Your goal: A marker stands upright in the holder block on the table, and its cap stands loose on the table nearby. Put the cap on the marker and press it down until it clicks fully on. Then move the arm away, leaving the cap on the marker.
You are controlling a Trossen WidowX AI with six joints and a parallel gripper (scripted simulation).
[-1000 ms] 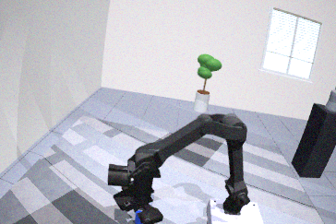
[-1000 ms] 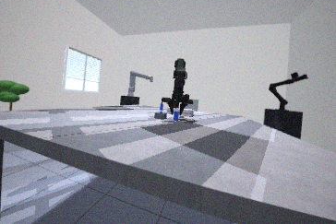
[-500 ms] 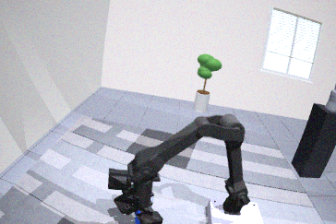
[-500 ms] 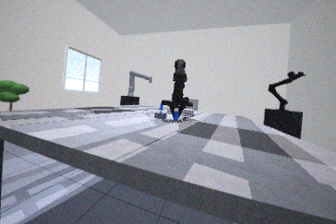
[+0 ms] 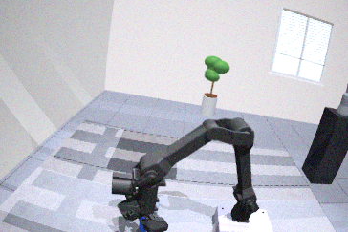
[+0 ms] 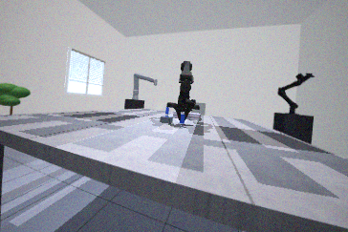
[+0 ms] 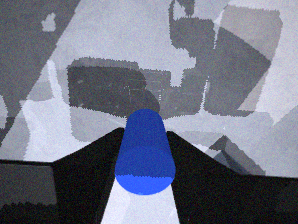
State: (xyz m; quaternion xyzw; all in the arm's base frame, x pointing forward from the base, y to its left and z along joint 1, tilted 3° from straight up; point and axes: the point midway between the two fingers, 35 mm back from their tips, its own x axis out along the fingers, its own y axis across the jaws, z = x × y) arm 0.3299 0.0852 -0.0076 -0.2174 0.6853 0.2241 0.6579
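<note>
My gripper tip is 100 mm to the left of the holder block. From my gripper tip the other things lie so: blue cap: 10 mm above.
</note>
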